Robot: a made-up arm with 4 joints. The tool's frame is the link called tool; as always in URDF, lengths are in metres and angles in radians. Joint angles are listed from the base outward. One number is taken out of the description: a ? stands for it. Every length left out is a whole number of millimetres.
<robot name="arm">
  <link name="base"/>
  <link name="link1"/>
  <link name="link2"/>
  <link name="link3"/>
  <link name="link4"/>
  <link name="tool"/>
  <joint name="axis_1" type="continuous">
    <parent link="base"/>
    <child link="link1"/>
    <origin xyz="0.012 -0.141 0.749" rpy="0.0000 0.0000 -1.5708"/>
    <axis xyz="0 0 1"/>
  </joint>
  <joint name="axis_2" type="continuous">
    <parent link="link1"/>
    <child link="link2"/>
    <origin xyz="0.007 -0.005 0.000" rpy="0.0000 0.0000 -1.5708"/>
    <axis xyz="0 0 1"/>
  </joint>
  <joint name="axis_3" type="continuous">
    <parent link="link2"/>
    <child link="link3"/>
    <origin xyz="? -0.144 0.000" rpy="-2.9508 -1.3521 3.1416"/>
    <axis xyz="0 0 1"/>
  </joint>
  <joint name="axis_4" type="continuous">
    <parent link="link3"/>
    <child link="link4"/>
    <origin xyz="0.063 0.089 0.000" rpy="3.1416 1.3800 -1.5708"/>
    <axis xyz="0 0 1"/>
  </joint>
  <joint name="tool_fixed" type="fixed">
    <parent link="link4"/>
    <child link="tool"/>
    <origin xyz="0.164 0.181 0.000" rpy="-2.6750 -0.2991 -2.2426"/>
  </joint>
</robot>
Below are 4 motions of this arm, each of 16 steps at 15 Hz.
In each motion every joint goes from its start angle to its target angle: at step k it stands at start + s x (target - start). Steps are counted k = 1, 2, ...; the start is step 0. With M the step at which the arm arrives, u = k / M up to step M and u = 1 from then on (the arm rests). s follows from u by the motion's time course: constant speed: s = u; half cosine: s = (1 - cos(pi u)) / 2; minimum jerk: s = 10 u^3 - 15 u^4 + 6 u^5.
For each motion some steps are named. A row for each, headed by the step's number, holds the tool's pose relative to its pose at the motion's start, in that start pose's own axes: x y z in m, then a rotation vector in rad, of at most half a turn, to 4 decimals.
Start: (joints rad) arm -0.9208 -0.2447 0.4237 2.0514
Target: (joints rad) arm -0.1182 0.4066 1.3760 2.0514
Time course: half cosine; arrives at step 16
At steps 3, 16:
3: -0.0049 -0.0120 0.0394 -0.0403 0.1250 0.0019
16: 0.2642 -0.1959 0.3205 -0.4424 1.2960 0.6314

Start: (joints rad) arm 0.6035 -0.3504 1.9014 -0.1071
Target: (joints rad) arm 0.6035 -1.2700 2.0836 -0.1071
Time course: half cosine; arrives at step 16
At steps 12, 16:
12: 0.0813 0.1839 0.0448 0.7064 -0.1241 -0.4204
16: 0.1016 0.2060 0.0649 0.8313 -0.1529 -0.4832

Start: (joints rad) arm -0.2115 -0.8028 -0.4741 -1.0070
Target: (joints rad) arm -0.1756 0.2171 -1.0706 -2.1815
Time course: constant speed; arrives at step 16
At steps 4, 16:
4: -0.0235 -0.0497 0.0090 -0.2563 -0.1298 0.1289
16: -0.1735 -0.0542 0.0196 -0.9796 -0.2037 0.0466

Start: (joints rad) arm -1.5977 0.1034 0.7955 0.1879
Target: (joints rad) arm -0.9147 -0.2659 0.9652 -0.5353
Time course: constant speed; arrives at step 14
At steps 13, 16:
13: 0.0879 -0.1640 0.0672 -0.1152 0.3267 0.8612
16: 0.1011 -0.1716 0.0708 -0.1273 0.3481 0.9291

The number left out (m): -0.050
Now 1 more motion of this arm.
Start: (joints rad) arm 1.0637 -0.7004 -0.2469 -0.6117
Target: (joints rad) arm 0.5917 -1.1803 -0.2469 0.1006
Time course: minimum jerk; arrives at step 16
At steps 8, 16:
8: 0.0277 0.0988 0.0271 -0.0557 0.2772 -0.4374
16: 0.0874 0.1795 0.0120 -0.2712 0.4997 -0.8569

